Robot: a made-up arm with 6 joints. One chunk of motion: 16 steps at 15 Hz.
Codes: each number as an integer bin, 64 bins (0 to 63) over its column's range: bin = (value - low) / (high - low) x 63, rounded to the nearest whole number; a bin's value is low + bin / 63 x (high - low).
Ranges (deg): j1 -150.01..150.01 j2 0..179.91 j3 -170..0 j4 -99.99..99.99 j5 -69.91..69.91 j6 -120.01..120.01
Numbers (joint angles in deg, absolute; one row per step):
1: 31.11 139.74 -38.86 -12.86 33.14 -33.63
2: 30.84 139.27 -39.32 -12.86 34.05 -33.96
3: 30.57 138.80 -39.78 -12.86 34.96 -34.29
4: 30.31 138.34 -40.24 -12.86 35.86 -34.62
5: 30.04 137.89 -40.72 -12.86 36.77 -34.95
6: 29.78 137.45 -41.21 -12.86 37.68 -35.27
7: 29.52 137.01 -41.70 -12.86 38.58 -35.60
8: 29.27 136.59 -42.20 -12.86 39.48 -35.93
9: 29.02 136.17 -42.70 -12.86 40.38 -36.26
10: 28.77 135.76 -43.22 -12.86 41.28 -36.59
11: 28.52 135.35 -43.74 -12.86 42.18 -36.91
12: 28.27 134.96 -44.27 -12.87 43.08 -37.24
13: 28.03 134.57 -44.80 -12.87 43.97 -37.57
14: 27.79 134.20 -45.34 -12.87 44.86 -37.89
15: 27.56 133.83 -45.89 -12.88 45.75 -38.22
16: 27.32 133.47 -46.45 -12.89 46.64 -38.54
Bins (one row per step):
1: 38 49 49 27 46 23
2: 38 49 48 27 47 23
3: 38 49 48 27 47 22
4: 38 48 48 27 48 22
5: 38 48 48 27 48 22
6: 38 48 48 27 48 22
7: 38 48 48 27 49 22
8: 38 48 47 27 49 22
9: 38 48 47 27 50 22
10: 38 48 47 27 50 22
11: 37 47 47 27 51 22
12: 37 47 47 27 51 22
13: 37 47 46 27 51 22
14: 37 47 46 27 52 22
15: 37 47 46 27 52 21
16: 37 47 46 27 53 21

